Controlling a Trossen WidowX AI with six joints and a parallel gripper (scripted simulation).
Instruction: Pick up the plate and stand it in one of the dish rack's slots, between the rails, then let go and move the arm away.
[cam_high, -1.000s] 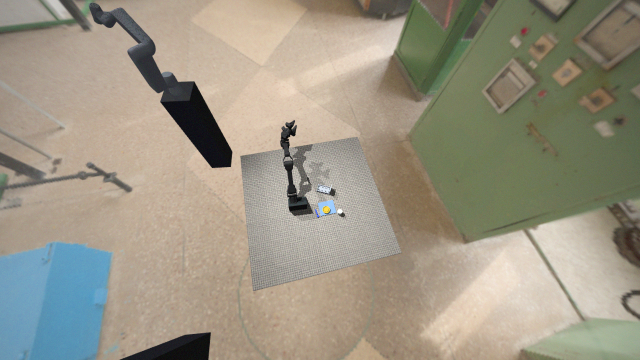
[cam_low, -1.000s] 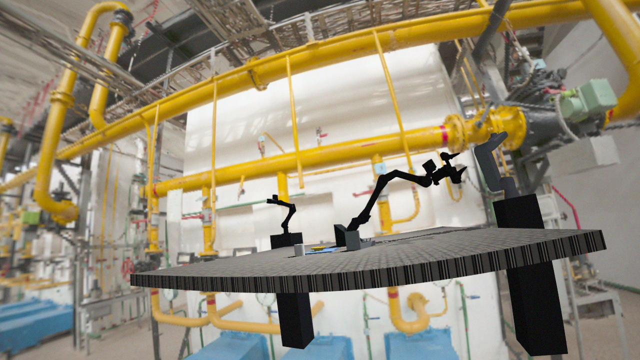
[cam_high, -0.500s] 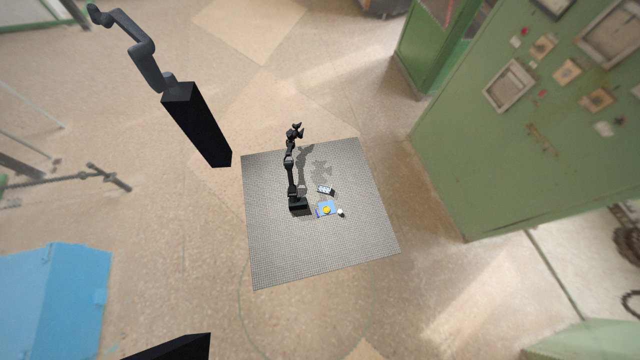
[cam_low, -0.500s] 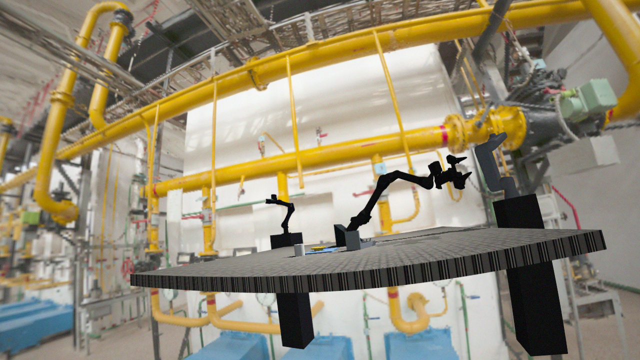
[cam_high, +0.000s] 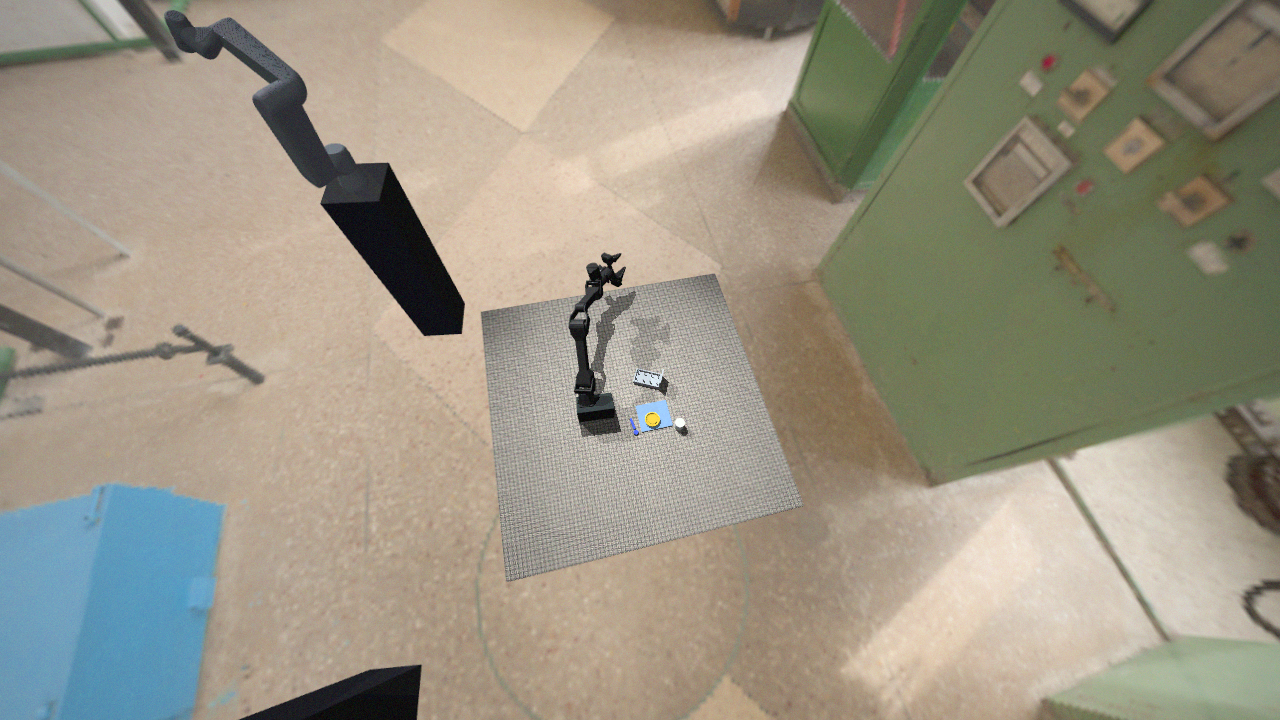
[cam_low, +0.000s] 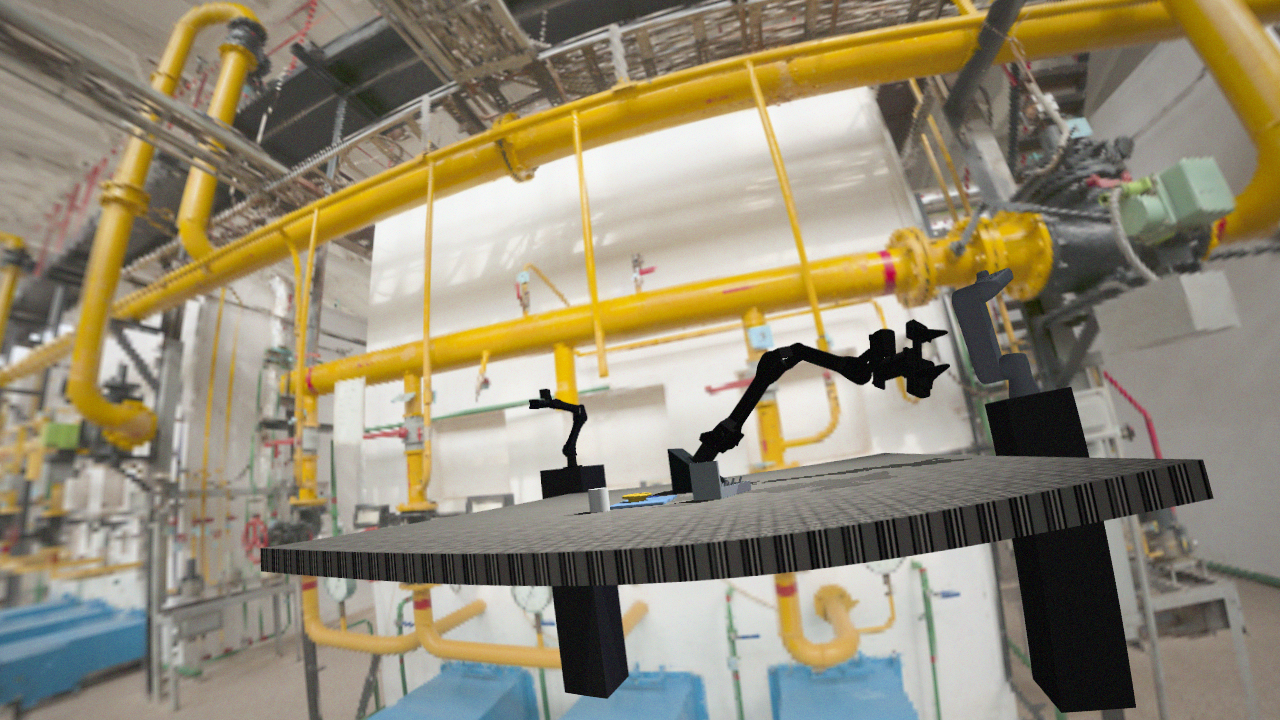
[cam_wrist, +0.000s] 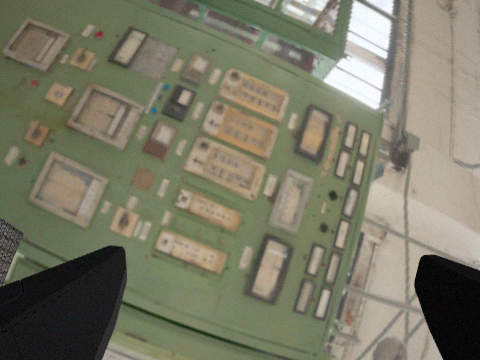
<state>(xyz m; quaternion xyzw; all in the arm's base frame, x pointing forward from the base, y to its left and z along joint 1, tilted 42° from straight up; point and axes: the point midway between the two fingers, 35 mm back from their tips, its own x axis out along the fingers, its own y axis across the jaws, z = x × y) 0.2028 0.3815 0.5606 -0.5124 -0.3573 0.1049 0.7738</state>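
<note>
Now: the yellow plate 80 mm ahead of my gripper tip, 760 mm to the right of it and 230 mm below it. The rest, counted from my gripper tip: white cup 200 mm ahead, 800 mm to the right, 220 mm below; then blue utensil 10 mm behind, 790 mm to the right, 240 mm below; then grey dish rack 80 mm ahead, 550 mm to the right, 220 mm below.
</note>
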